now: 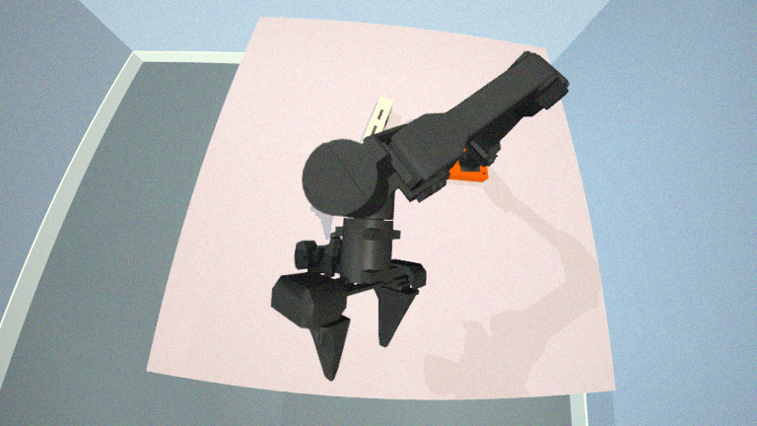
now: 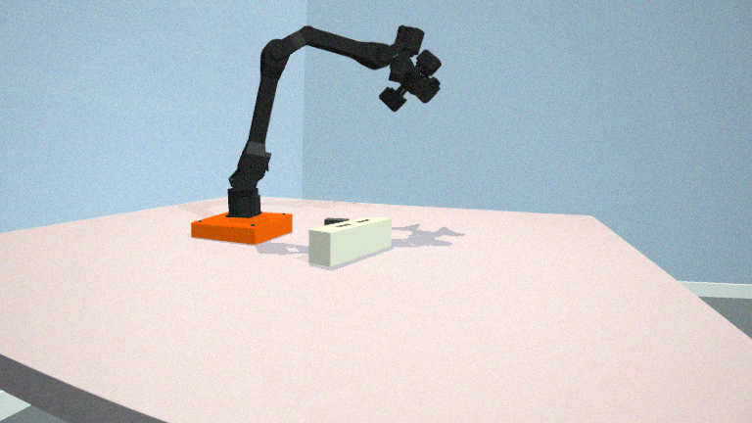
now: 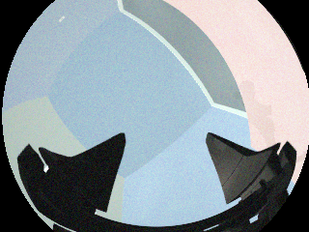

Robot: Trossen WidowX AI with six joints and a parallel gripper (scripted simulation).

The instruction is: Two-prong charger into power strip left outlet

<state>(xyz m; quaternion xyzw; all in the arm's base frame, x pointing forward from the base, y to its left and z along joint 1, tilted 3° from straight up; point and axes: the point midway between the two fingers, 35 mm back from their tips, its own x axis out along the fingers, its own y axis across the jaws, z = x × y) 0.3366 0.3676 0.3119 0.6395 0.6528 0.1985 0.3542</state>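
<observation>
My gripper tip is now 10 cm past the two-prong charger, 38 cm to the left of it and 34 cm above it.
</observation>
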